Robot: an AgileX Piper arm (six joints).
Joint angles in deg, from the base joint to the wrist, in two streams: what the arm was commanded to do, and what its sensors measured. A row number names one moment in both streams.
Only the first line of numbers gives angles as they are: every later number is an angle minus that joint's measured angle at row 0.
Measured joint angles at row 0:
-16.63, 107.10, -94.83, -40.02, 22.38, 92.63
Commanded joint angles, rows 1 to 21:
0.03, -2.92, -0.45, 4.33, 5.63, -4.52
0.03, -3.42, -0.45, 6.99, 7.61, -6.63
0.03, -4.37, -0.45, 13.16, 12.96, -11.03
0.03, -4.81, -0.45, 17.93, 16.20, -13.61
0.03, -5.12, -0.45, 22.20, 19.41, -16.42
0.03, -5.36, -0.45, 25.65, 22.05, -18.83
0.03, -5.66, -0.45, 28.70, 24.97, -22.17
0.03, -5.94, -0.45, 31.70, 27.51, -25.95
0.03, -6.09, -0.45, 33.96, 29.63, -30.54
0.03, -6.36, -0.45, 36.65, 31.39, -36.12
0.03, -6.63, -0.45, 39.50, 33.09, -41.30
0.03, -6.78, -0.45, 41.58, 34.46, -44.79
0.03, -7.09, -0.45, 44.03, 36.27, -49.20
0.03, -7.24, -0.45, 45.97, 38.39, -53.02
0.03, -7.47, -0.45, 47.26, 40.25, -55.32
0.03, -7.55, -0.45, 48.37, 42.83, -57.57
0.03, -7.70, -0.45, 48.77, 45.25, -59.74
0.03, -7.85, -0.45, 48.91, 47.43, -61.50
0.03, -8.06, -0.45, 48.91, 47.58, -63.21
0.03, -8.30, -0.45, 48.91, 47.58, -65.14
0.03, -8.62, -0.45, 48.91, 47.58, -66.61
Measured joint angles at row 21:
0.00, -7.14, -0.12, 48.39, 45.20, -58.88
